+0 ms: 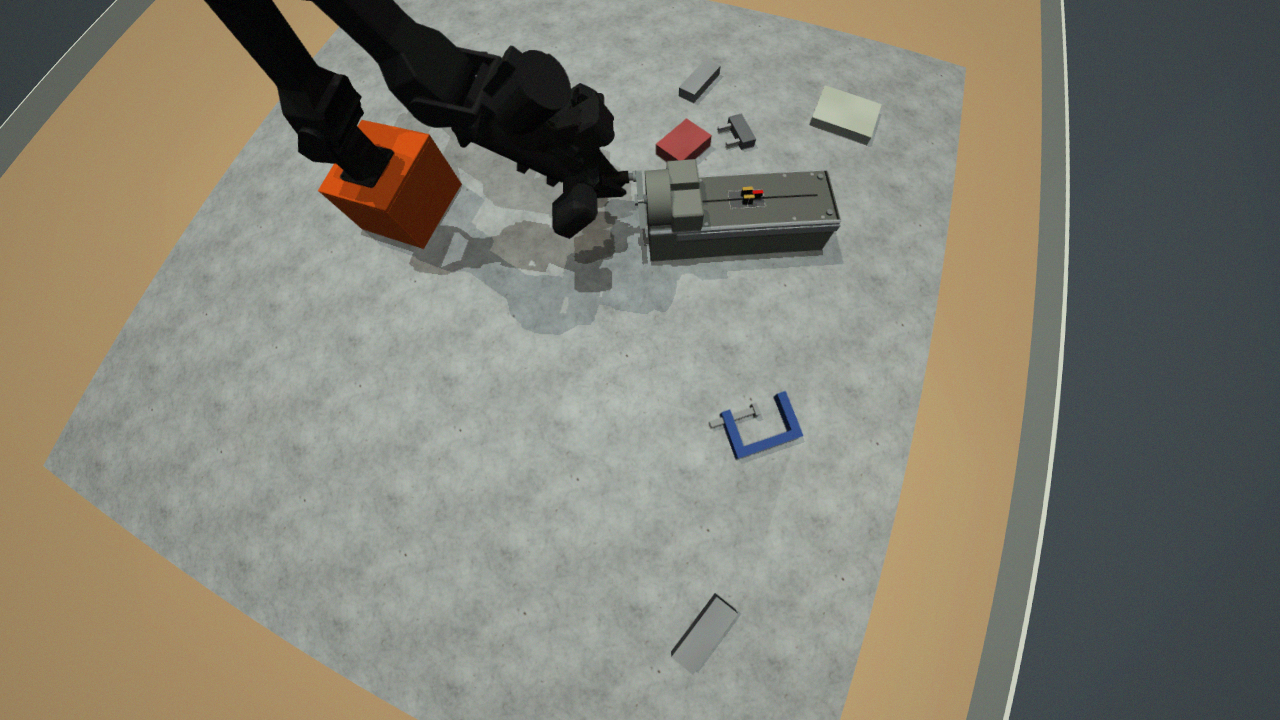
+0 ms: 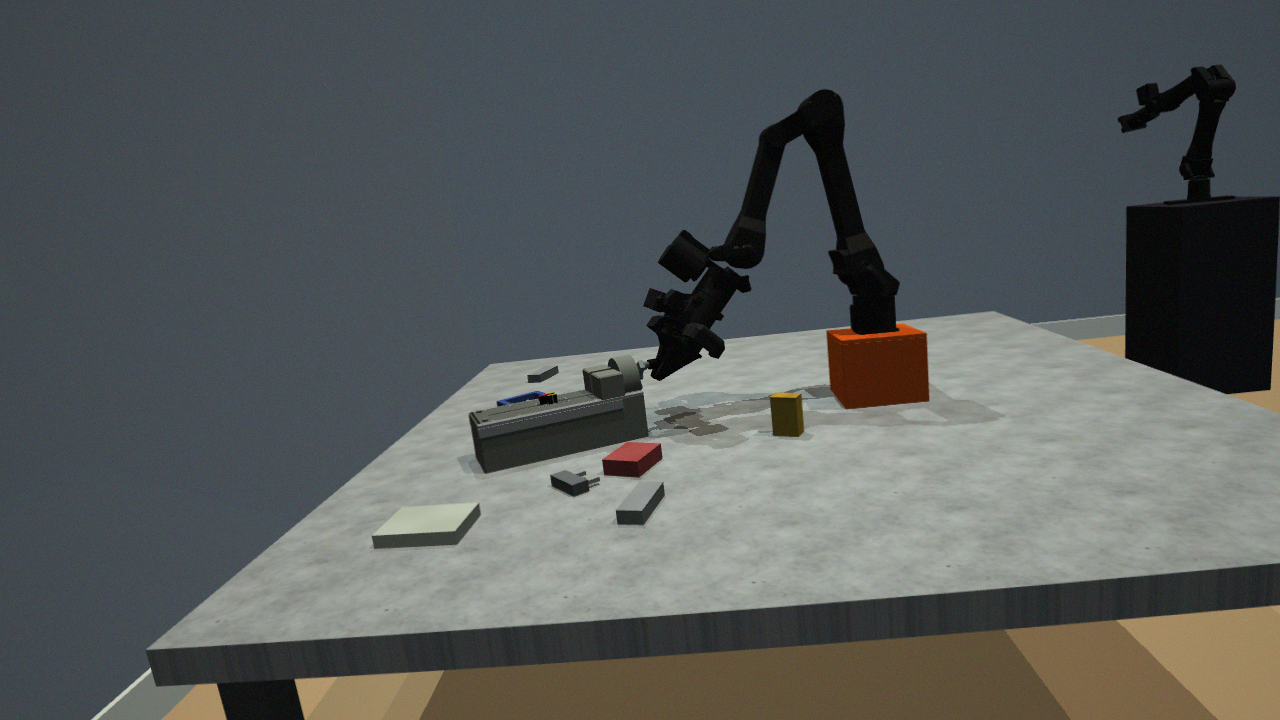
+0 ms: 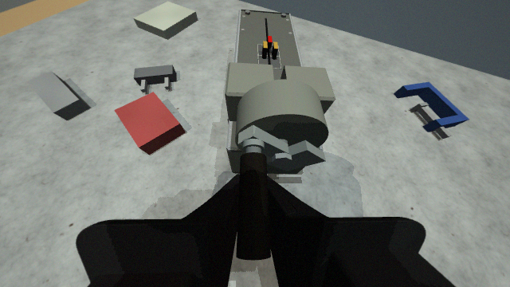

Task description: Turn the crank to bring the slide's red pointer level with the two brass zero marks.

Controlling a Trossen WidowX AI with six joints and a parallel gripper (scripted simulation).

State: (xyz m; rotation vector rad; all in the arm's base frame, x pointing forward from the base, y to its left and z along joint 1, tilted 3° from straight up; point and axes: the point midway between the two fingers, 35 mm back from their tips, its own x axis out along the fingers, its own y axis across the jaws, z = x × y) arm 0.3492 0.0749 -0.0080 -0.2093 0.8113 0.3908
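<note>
Now: gripper tip 17 cm short of the red pointer and 5 cm to the right of it. Round my gripper tip: black crank handle 2 cm behind, 2 cm above, 1 cm to the right; yellow block 20 cm behind, 9 cm to the left, 6 cm below; red block 17 cm to the left, 7 cm below, 3 cm ahead.
</note>
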